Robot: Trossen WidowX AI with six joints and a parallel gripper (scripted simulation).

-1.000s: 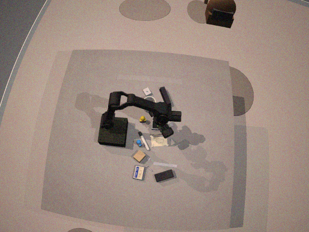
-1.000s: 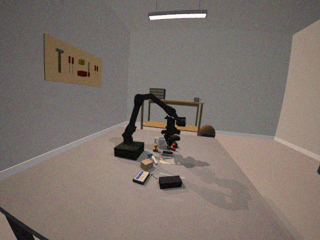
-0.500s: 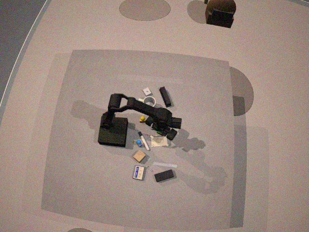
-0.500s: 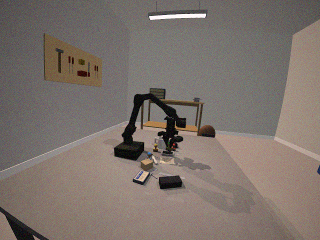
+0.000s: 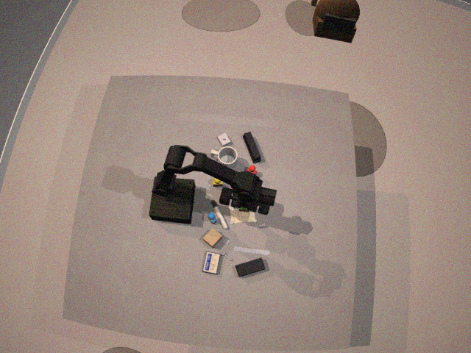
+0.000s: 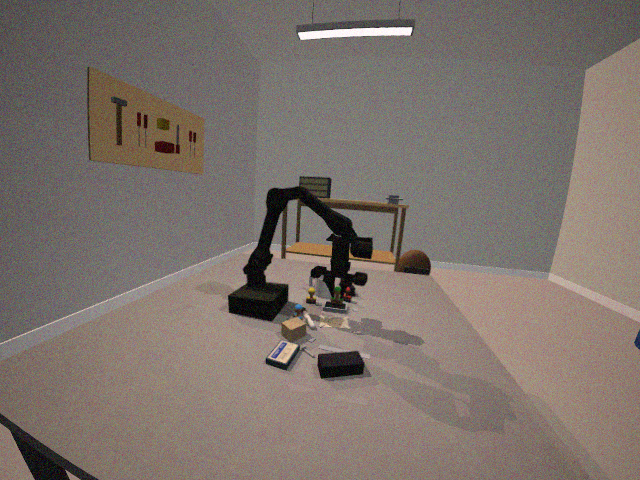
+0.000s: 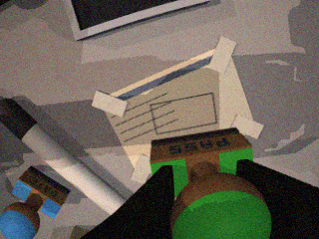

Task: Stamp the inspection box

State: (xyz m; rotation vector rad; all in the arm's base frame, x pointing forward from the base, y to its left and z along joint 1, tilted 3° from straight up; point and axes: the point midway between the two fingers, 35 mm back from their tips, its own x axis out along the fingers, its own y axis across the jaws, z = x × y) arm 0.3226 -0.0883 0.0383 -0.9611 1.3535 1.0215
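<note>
Now: the inspection card 90 mm below my gripper tip. The rest, counted from my gripper tip: marker: 110 mm behind, 80 mm below, 10 mm to the left; then dark ink pad: 100 mm to the left, 90 mm below; then blue stamp: 130 mm behind, 70 mm below, 20 mm to the right.
</note>
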